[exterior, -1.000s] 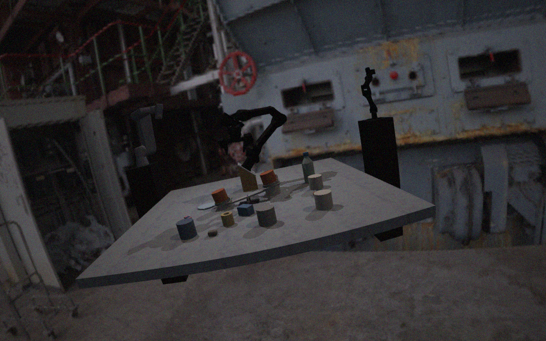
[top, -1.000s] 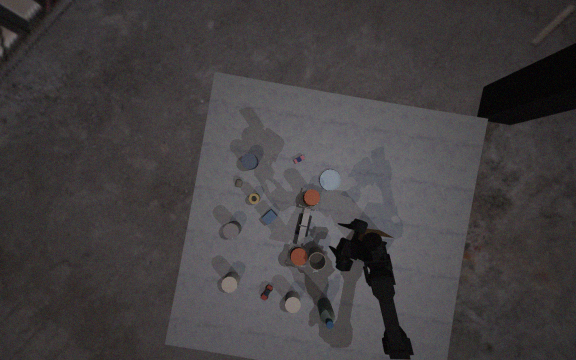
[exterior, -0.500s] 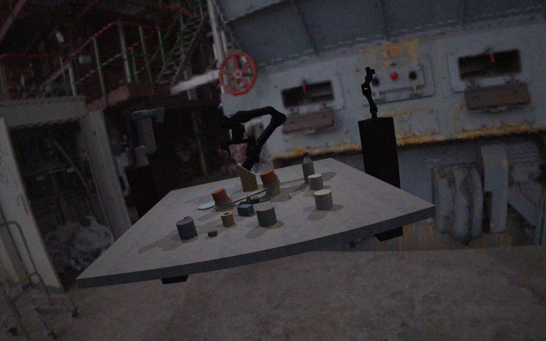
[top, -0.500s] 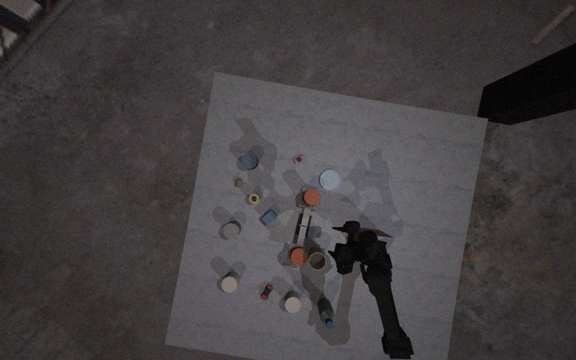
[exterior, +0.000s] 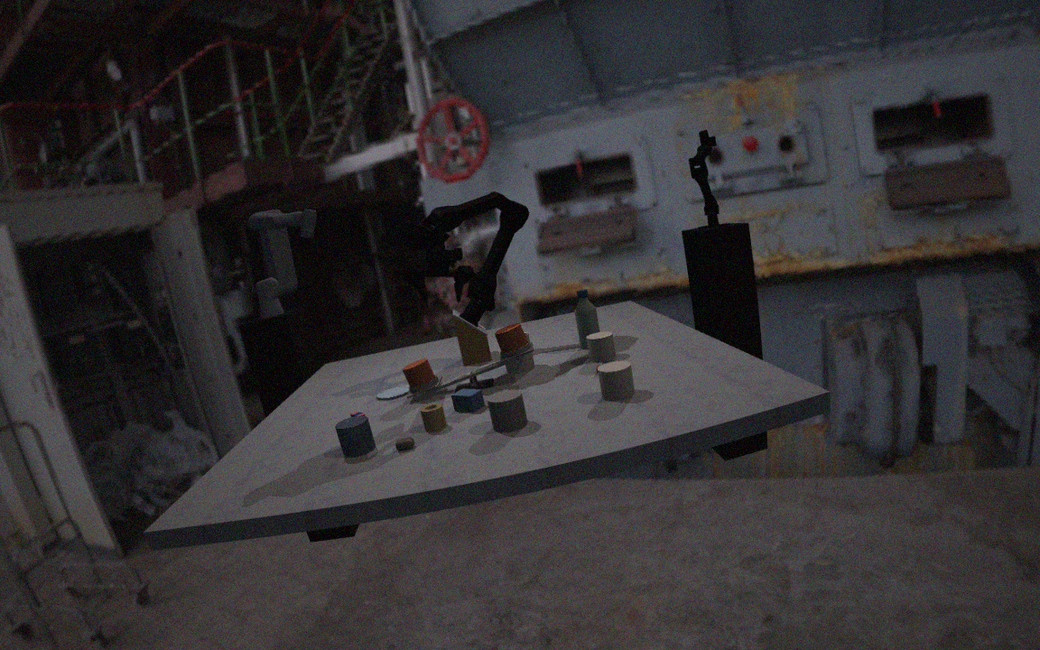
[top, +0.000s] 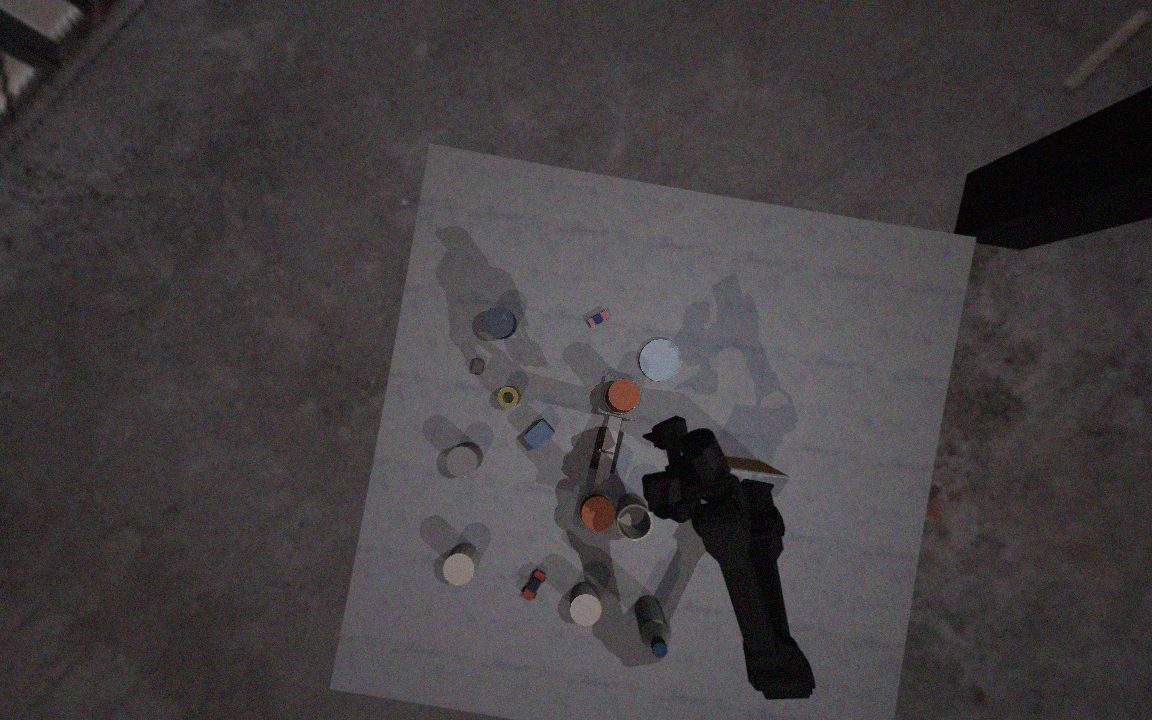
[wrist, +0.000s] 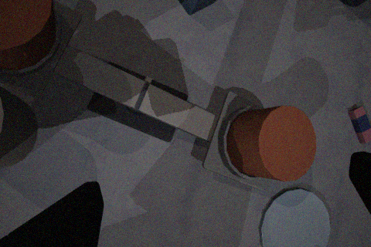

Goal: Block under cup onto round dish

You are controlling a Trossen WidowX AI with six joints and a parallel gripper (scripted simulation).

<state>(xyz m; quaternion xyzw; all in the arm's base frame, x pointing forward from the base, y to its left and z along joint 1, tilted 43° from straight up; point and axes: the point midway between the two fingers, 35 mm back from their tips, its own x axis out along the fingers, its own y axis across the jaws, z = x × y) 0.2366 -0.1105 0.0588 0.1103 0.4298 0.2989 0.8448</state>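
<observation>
My gripper tip is now 19 cm above the grey block, 9 cm to the left of it and 6 cm short of it. Round my gripper tip: orange cup: 18 cm to the left, 12 cm below, 7 cm ahead; beam: 19 cm below, 6 cm ahead, 4 cm to the left; balance: 20 cm below, 7 cm ahead, 4 cm to the left.
</observation>
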